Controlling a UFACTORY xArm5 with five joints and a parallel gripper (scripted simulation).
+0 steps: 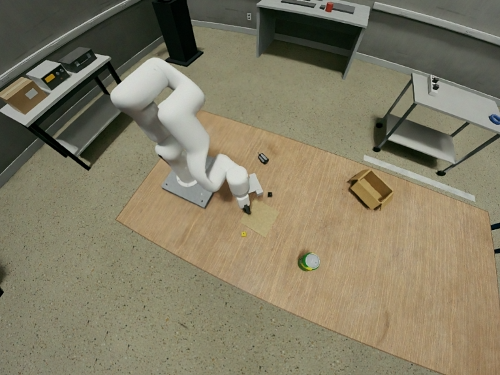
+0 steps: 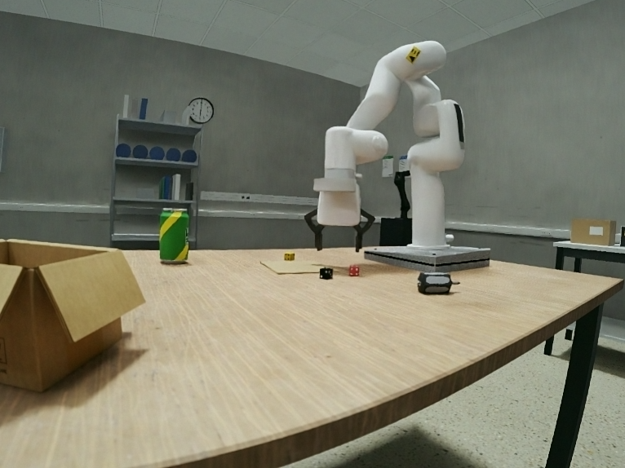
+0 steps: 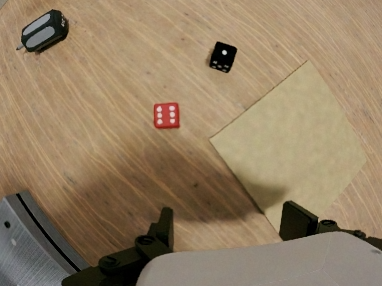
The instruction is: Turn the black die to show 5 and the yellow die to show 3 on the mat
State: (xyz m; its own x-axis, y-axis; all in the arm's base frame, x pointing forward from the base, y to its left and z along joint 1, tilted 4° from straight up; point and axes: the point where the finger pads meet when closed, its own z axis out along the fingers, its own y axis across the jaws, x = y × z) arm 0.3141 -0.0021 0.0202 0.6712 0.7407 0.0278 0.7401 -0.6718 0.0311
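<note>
The black die lies 10 cm to the left of my hand, 9 cm ahead of it and 4 cm below it. Also, from my hand: yellow die (13 cm to the right, 7 cm ahead, 4 cm below); tan mat (10 cm ahead, 5 cm below, 2 cm to the right); red die (10 cm to the left, 4 cm below, 2 cm ahead).
</note>
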